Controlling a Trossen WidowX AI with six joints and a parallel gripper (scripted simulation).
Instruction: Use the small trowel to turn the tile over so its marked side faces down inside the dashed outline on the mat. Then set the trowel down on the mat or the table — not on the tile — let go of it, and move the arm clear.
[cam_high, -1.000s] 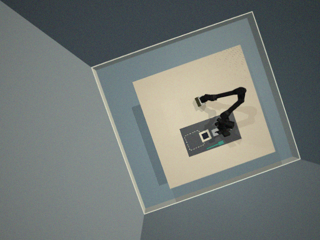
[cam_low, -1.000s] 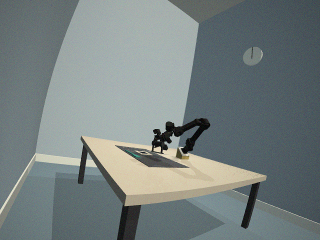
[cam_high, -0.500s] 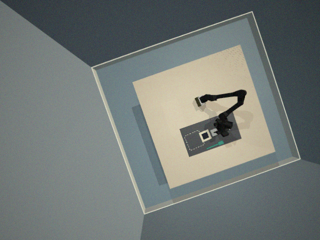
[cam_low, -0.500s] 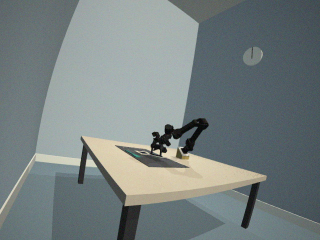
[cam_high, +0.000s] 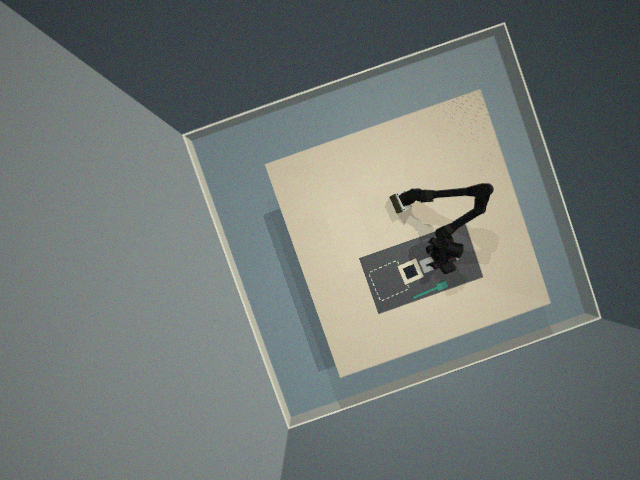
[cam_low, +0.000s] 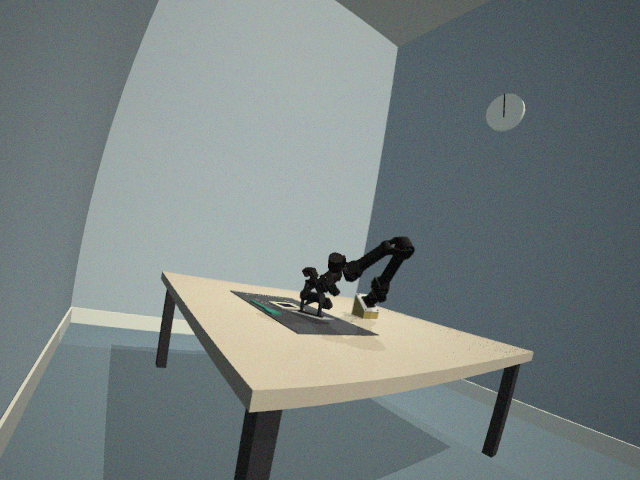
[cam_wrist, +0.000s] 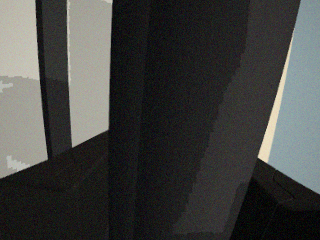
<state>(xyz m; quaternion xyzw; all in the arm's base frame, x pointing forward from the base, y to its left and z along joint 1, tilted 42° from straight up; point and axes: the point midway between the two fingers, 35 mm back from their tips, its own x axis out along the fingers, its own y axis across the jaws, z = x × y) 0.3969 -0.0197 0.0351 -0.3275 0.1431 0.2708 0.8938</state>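
My gripper tip is now 3 cm past the dark mat, 7 cm to the left of it and 8 cm above it. The rest, counted from my gripper tip: tile: 4 cm behind, 14 cm to the right, 5 cm below; then thin teal tool: 11 cm ahead, 8 cm to the right, 5 cm below; then small trowel: 3 cm behind, 1 cm below.
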